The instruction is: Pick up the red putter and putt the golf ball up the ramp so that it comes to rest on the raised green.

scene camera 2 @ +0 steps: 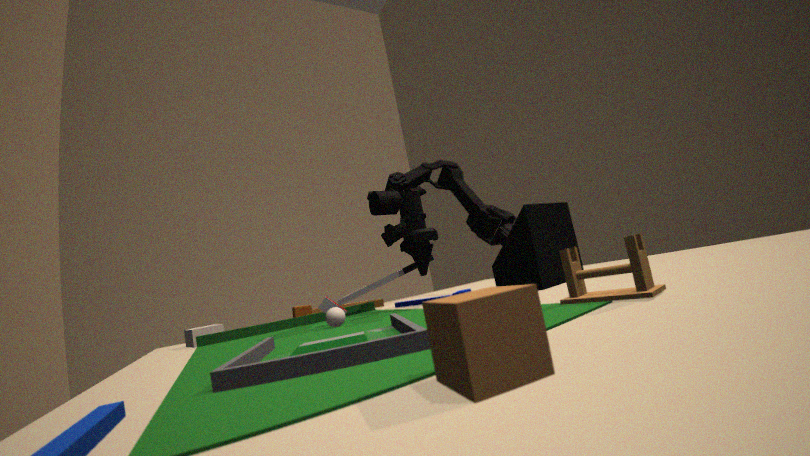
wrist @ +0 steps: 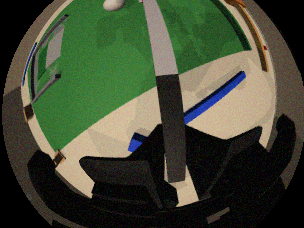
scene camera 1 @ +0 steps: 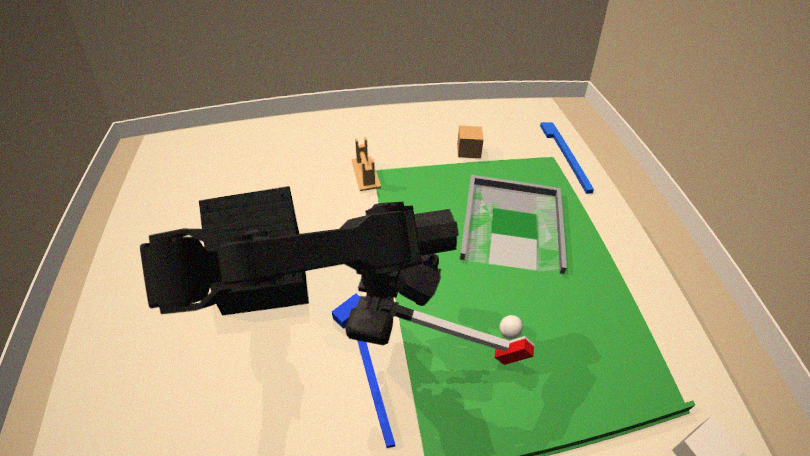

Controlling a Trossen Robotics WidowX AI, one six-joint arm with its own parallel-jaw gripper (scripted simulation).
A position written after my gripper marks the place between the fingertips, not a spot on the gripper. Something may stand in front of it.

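I find my gripper (scene camera 1: pixel 382 316), (scene camera 2: pixel 423 275), (wrist: pixel 168 126) in the scene. There is a blue putter (scene camera 1: pixel 363 348), (wrist: pixel 190 114), and a brown cube (scene camera 2: pixel 485 342), (scene camera 1: pixel 470 141) is here with it. I also see a green mat (scene camera 1: pixel 596 364). A ramp frame (scene camera 2: pixel 245 370) is part of the scene as well, and so is a wooden stand (scene camera 2: pixel 639 264).
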